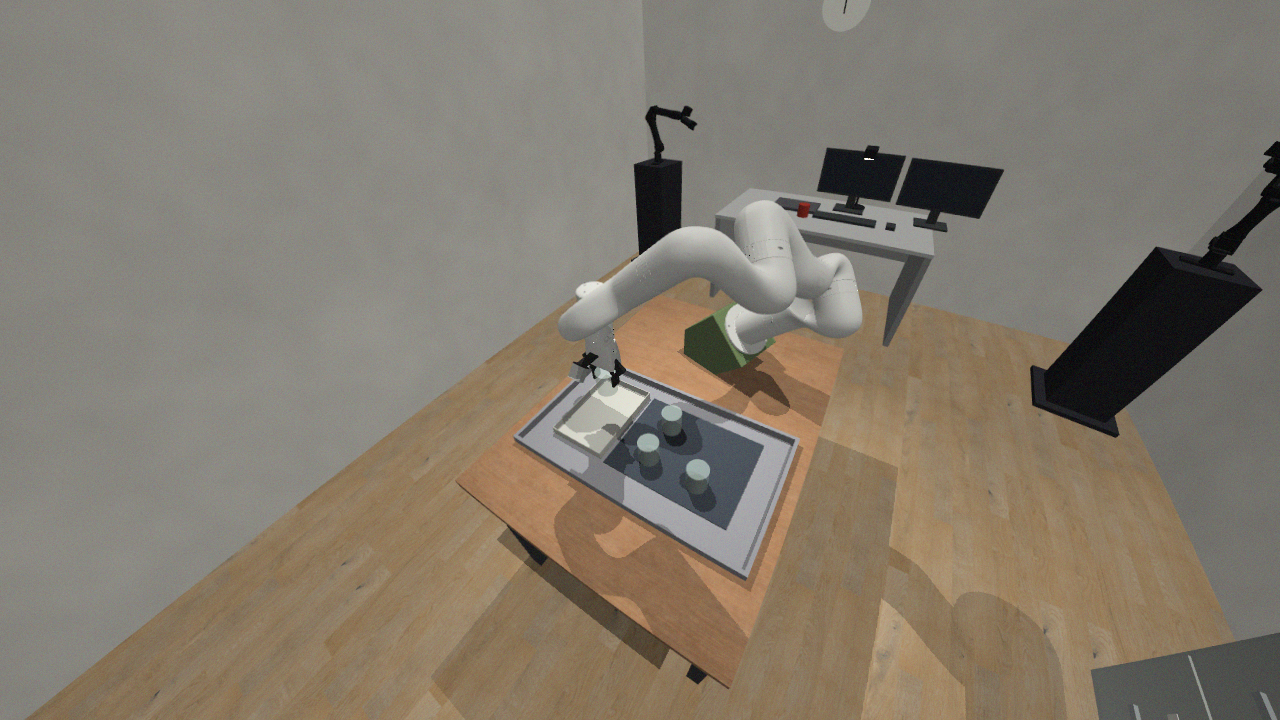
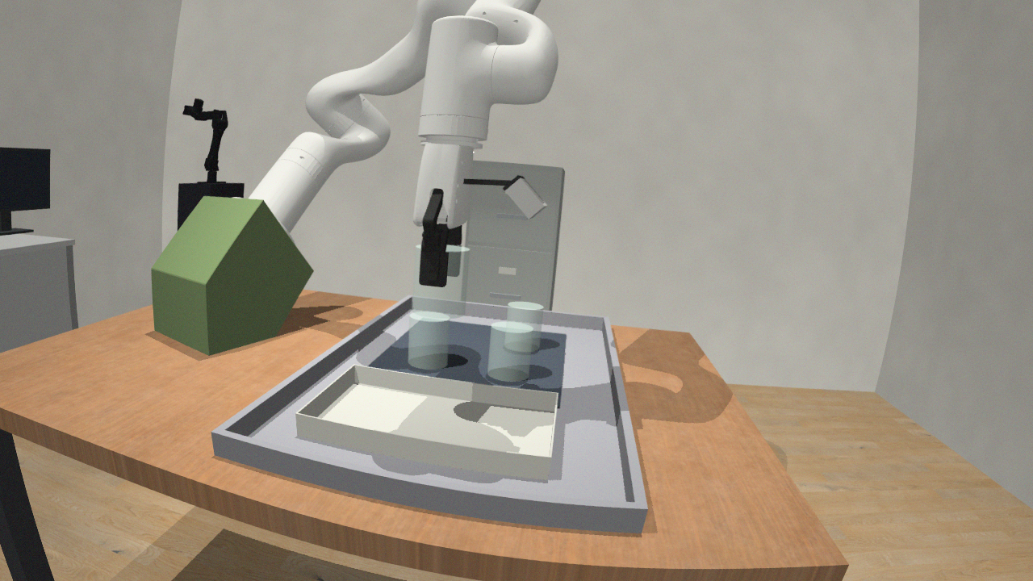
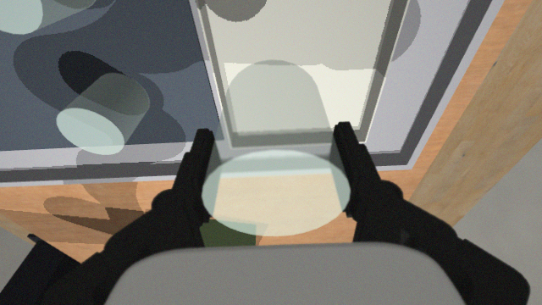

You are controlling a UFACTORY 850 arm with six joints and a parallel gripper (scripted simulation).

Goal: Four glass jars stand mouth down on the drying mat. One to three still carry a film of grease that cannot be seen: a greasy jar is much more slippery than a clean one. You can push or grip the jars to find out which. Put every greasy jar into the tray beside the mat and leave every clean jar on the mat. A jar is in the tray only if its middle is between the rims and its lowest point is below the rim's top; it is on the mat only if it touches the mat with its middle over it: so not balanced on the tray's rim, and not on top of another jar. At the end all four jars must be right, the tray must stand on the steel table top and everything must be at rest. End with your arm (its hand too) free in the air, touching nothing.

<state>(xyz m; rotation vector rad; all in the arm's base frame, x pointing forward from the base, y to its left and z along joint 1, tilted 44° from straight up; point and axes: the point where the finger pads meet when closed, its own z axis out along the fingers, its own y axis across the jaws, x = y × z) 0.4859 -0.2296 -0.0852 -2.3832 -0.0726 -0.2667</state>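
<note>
My gripper is now 1 cm short of the cream tray, 3 cm to the left of it and 19 cm above it. From my hand the other things lie so: dark drying mat 3 cm behind, 29 cm to the left, 20 cm below; grey rimmed steel top 18 cm to the left, 20 cm below.
</note>
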